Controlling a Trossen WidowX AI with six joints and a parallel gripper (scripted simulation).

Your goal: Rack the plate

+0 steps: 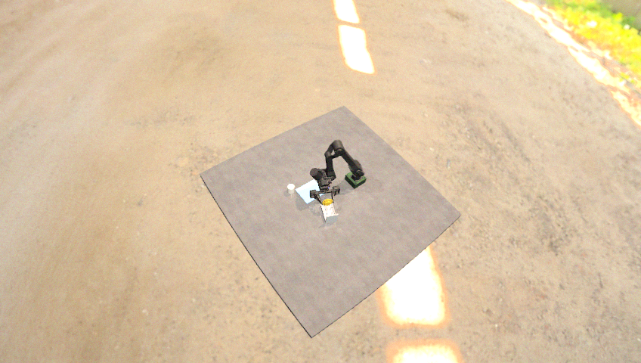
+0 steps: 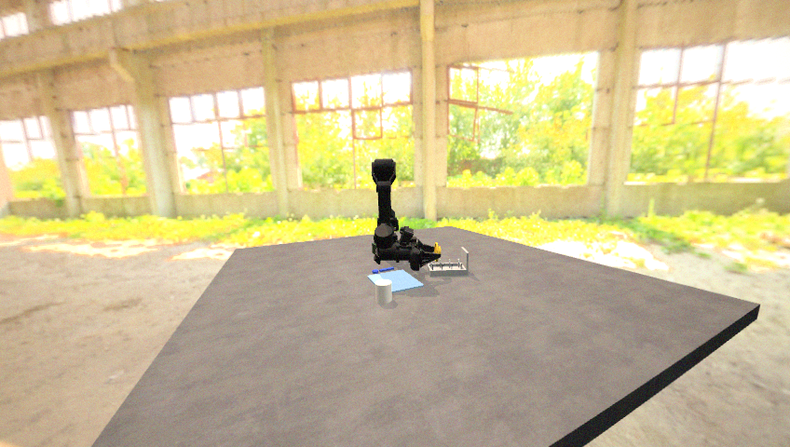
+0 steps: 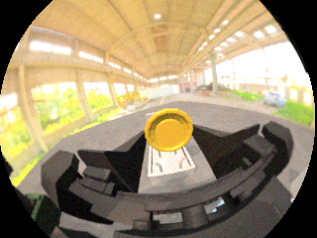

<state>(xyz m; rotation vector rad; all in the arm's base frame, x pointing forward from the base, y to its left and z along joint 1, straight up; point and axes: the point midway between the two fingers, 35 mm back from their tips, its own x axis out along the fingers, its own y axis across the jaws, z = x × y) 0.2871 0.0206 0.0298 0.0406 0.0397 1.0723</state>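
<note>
Right now the grey dish rack is 10 mm ahead of my gripper tip, 30 mm to the left of it and 50 mm below it. From my gripper tip the other things lie so: white cup: 90 mm ahead, 250 mm to the right, 50 mm below; then yellow plate: 10 mm to the right; then light blue mat: 10 mm behind, 170 mm to the right, 70 mm below.
</note>
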